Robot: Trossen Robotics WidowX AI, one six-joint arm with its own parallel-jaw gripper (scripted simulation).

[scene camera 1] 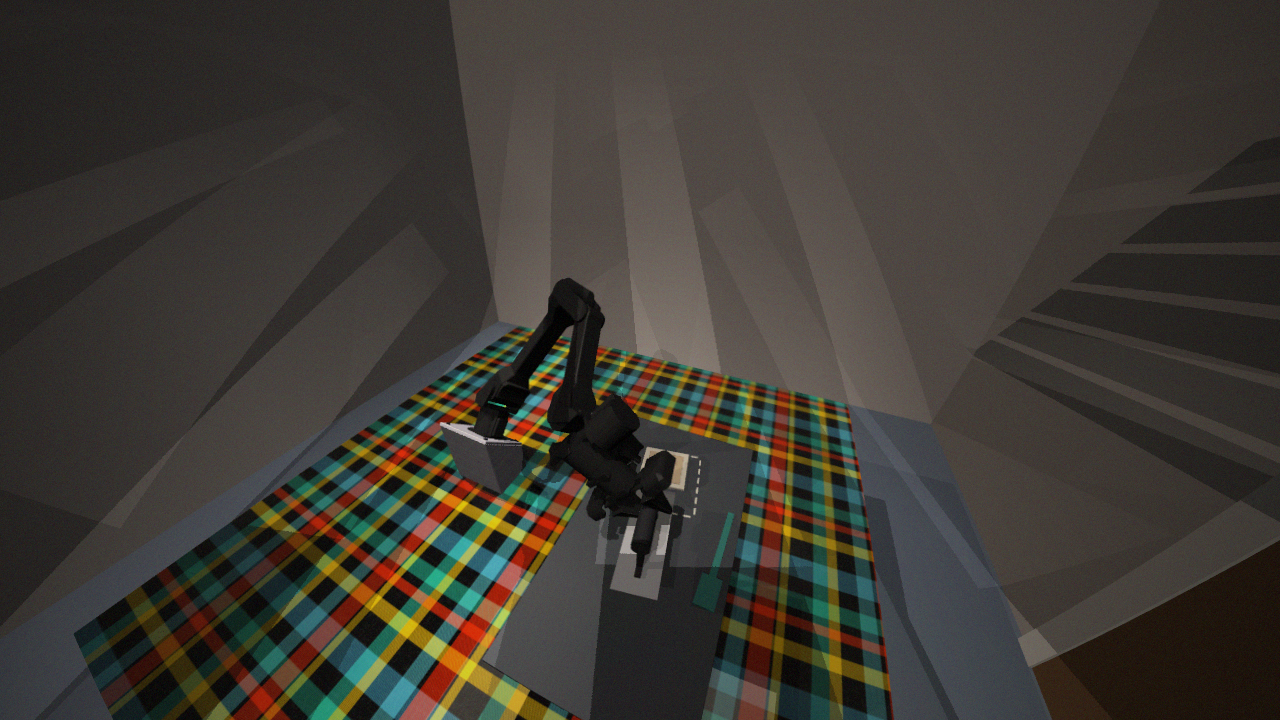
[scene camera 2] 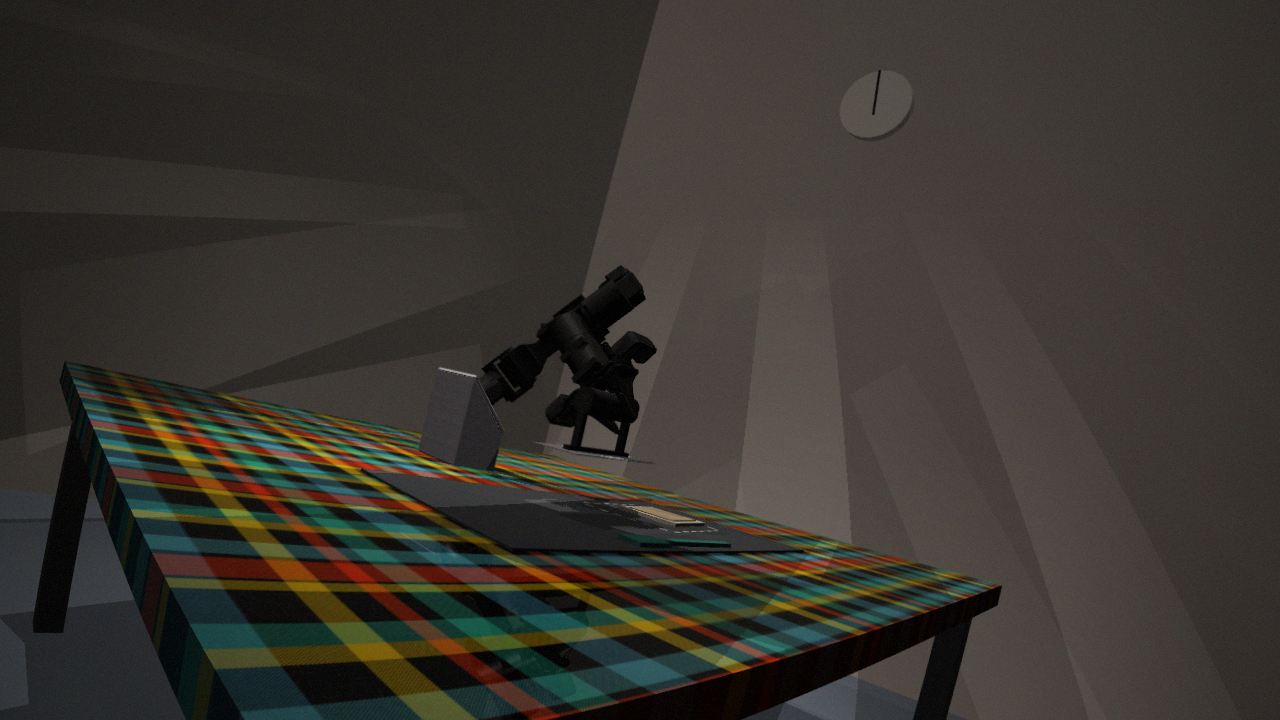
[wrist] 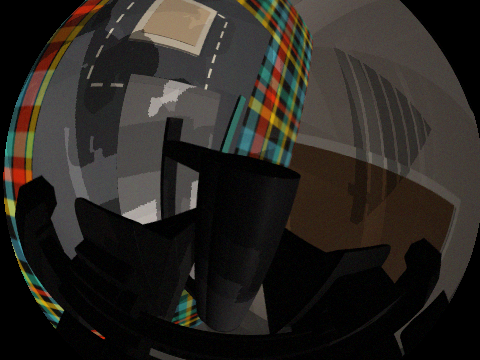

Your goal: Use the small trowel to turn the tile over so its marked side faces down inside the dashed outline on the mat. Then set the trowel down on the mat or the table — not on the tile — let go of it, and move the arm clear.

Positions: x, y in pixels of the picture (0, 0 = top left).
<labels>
my gripper: scene camera 1; scene camera 2 626, 426; wrist
same spot on my gripper: point(scene camera 1: 628, 505) = point(wrist: 169, 297)
</labels>
